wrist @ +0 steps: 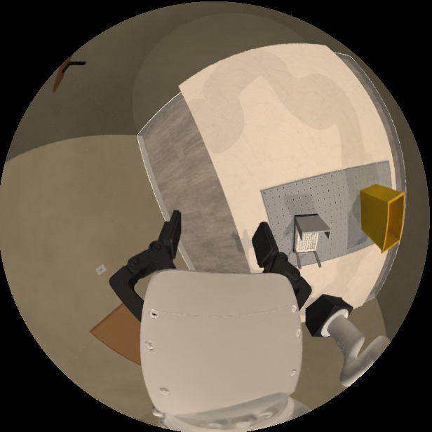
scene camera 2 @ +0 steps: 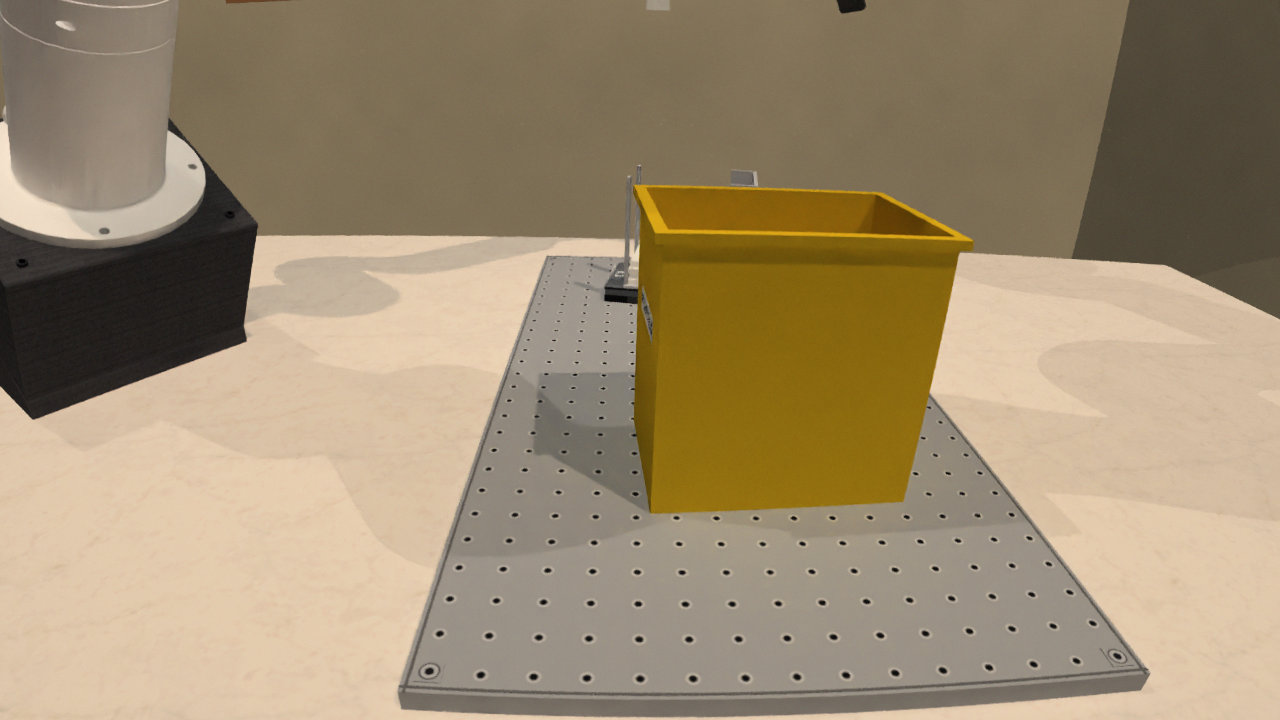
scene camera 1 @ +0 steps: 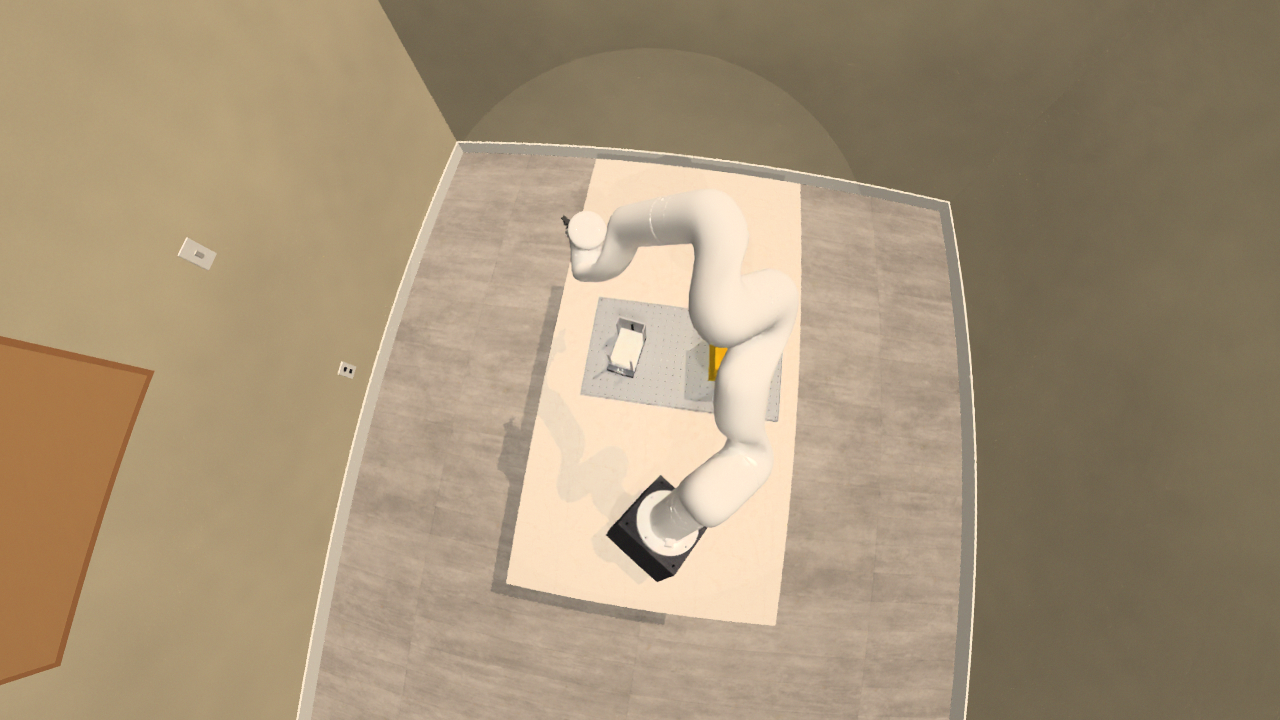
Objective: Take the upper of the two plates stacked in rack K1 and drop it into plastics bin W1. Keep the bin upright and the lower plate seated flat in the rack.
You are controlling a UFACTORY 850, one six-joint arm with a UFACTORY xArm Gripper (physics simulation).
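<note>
Rack K1 [scene camera 1: 631,325] [scene camera 2: 617,294] [wrist: 312,222] is a small grey holder with a raised back panel and thin posts. White plate material [scene camera 1: 627,347] [wrist: 306,242] sits inside it; the upper and lower plates cannot be told apart. Yellow bin W1 [scene camera 1: 717,363] [scene camera 2: 787,376] [wrist: 375,212] stands upright, hides much of the rack in scene camera 2 and is partly covered by the arm in scene camera 1. My gripper [wrist: 220,225] is open and empty, high above the table's far left edge in scene camera 1, away from rack and bin.
The rack and bin stand on a grey perforated board [scene camera 1: 662,394] [scene camera 2: 572,644] [wrist: 280,200] on the pale table [scene camera 1: 554,555] [scene camera 2: 268,537] [wrist: 280,130]. The arm's black base [scene camera 1: 642,548] [scene camera 2: 134,313] [wrist: 320,315] stands on the table. The arm passes above the bin in scene camera 1.
</note>
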